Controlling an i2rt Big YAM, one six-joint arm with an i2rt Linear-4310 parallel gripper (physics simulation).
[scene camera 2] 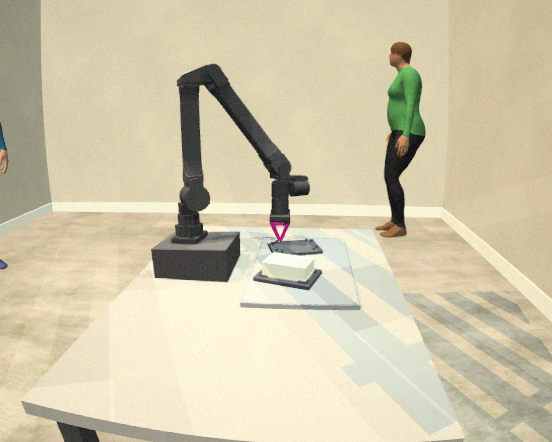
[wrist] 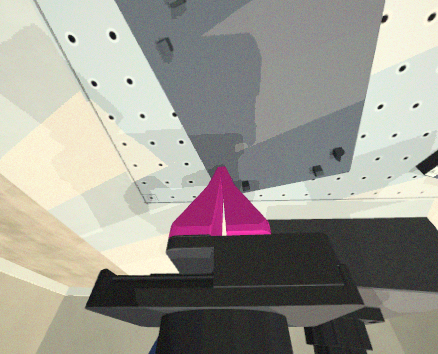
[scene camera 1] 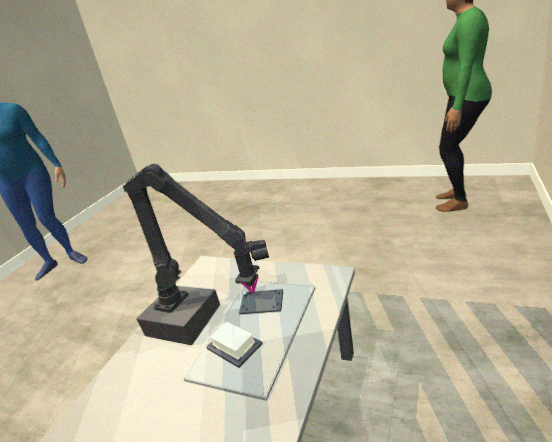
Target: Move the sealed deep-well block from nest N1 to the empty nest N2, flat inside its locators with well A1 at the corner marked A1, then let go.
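Places are measured from the arm's base along level axes (x down, y left, z ahead), in metres.
Pixels of known places: gripper, fingertip midpoint: [scene camera 2: 280,240] [wrist: 222,172] [scene camera 1: 252,292]; arm's base at its link origin: [scene camera 2: 190,239] [scene camera 1: 171,302].
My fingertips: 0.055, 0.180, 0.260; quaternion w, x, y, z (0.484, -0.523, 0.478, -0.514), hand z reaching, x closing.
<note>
Ahead of a thing's pixels: the offset from my fingertips to its middle, as dx, dy, dz. Level surfaces: height alone.
The cream-white deep-well block @[-0.014, -0.260, +0.057] [scene camera 1: 232,339] [scene camera 2: 288,267] sits in a dark nest [scene camera 1: 253,346] [scene camera 2: 313,280] at the near end of the pale perforated plate. The second dark nest @[+0.008, -0.030, +0.053] [scene camera 1: 262,301] [scene camera 2: 297,247] [wrist: 310,75] is at the far end and holds no block; small dark locators show on it in the wrist view. Nest labels and the A1 marks cannot be read. My gripper [scene camera 1: 252,292] [scene camera 2: 280,240] [wrist: 222,172] is shut and empty, its magenta fingertips together, pointing down above the edge of the empty nest on the arm-base side, apart from the block.
The perforated plate @[+0.025, -0.161, +0.090] [scene camera 1: 250,382] [scene camera 2: 300,301] [wrist: 145,130] lies on the table @[dx +0.031] [scene camera 1: 150,390] [scene camera 2: 200,350]. The arm's dark base box [scene camera 1: 200,320] [scene camera 2: 197,260] stands left of it. A person in green [scene camera 1: 467,60] [scene camera 2: 410,100] stands beyond the table; one in blue [scene camera 1: 25,150] is at the left.
</note>
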